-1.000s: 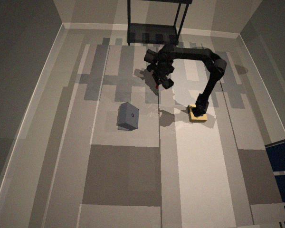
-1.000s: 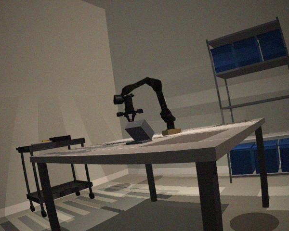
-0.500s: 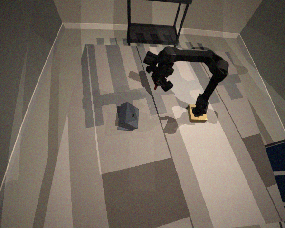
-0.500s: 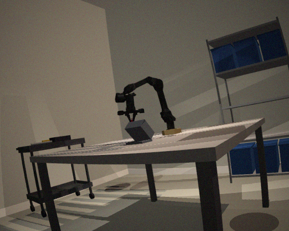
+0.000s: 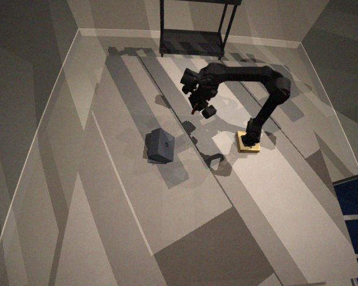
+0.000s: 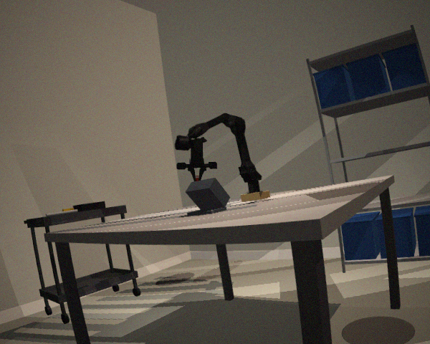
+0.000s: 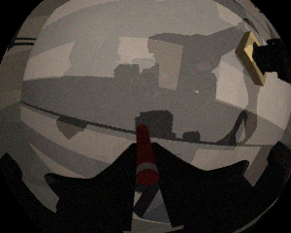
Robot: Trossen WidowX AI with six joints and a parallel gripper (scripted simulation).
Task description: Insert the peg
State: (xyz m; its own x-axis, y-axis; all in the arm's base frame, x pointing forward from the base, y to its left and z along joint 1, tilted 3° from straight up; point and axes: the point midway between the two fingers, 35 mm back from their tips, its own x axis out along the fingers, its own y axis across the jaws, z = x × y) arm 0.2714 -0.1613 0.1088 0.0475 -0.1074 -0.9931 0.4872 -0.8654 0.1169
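The grey-blue panel block is 18 cm ahead of my gripper tip, 16 cm to the left of it and 5 cm below it. Also, from my gripper tip: red peg: 2 cm above.
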